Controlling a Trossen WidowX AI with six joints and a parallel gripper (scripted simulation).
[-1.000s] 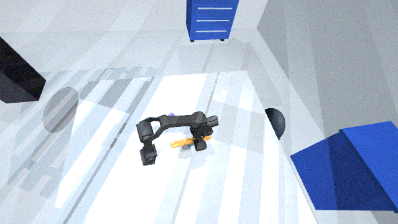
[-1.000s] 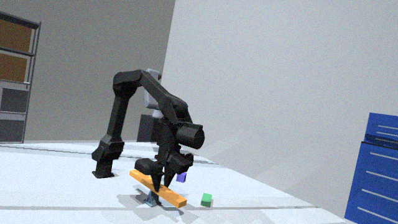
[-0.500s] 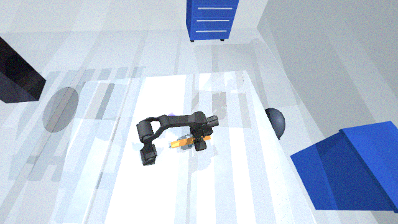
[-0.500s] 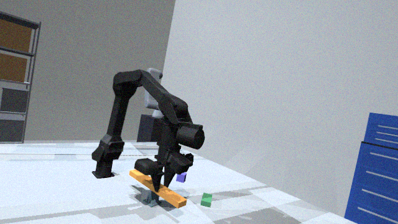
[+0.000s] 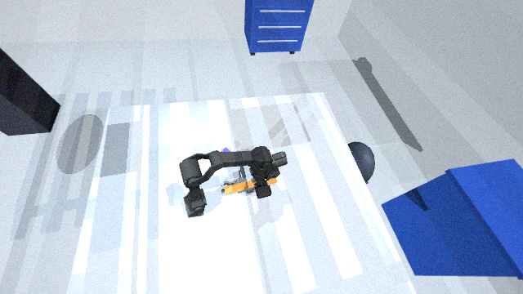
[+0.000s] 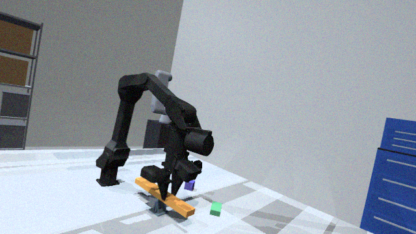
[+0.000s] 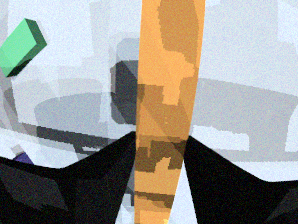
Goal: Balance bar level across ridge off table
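Now: gripper tip 30 mm past the bar. The rest, counted from my gripper tip: green cube 50 mm ahead, 170 mm to the left, 40 mm below; purple cube 130 mm behind, 200 mm to the left, 40 mm below.
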